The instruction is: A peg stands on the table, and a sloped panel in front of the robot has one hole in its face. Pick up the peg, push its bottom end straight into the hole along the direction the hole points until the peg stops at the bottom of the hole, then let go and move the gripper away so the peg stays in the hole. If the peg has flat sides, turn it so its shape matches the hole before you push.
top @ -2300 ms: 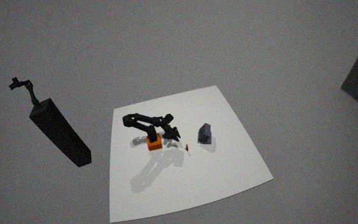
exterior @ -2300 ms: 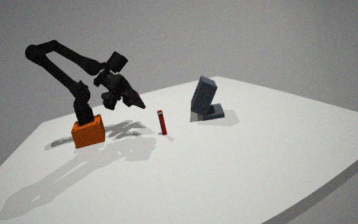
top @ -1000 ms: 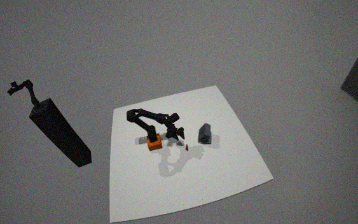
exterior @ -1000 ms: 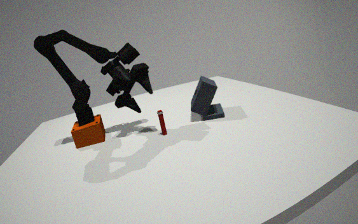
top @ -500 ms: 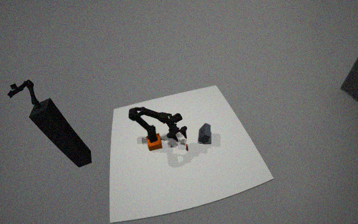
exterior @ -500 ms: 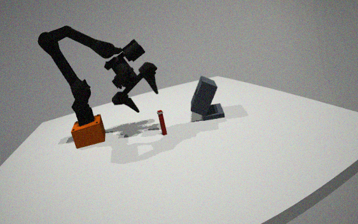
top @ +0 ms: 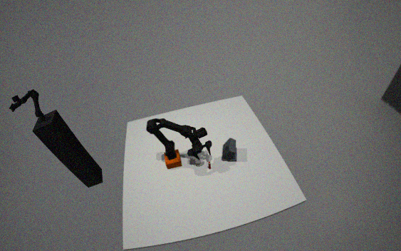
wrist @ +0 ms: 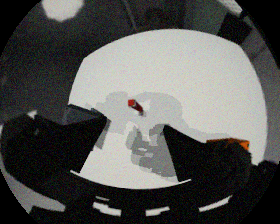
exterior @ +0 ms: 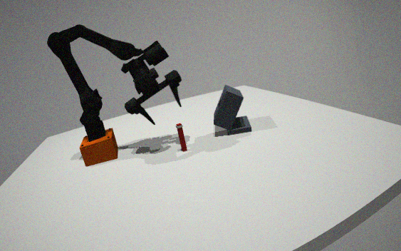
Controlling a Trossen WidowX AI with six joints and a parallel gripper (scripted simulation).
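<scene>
Right now the thin red peg is 5 cm below my gripper tip, 4 cm to the right of it and 1 cm ahead of it. Also, from my gripper tip: dark grey sloped panel: 20 cm ahead, 3 cm below.
</scene>
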